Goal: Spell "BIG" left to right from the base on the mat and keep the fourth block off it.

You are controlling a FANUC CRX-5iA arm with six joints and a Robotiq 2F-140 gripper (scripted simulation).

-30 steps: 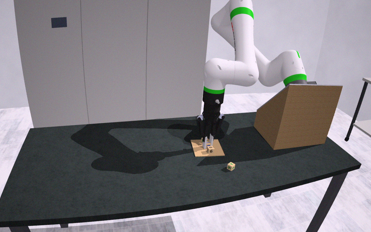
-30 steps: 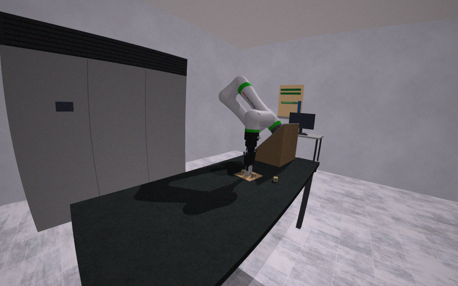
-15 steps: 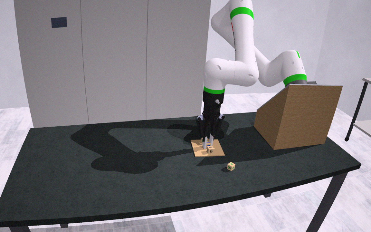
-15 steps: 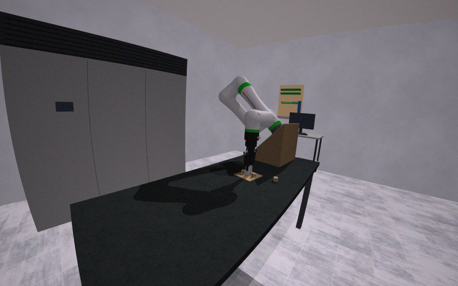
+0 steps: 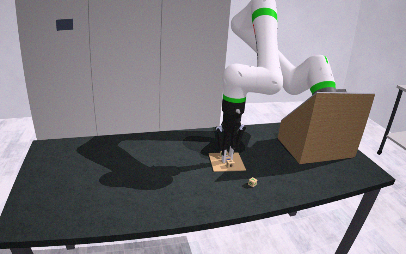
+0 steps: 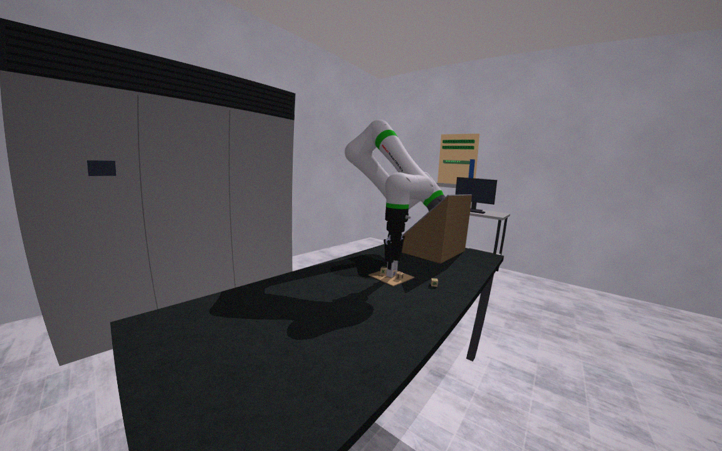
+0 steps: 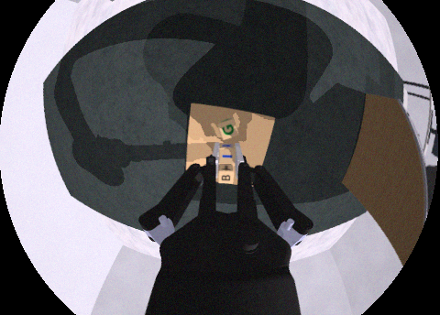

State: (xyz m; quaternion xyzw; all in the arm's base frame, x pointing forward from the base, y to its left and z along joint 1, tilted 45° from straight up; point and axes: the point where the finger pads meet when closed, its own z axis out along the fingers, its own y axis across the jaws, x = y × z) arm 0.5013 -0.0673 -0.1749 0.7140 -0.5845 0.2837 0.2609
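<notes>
Right now the tan mat is 4 cm below my hand.
</notes>
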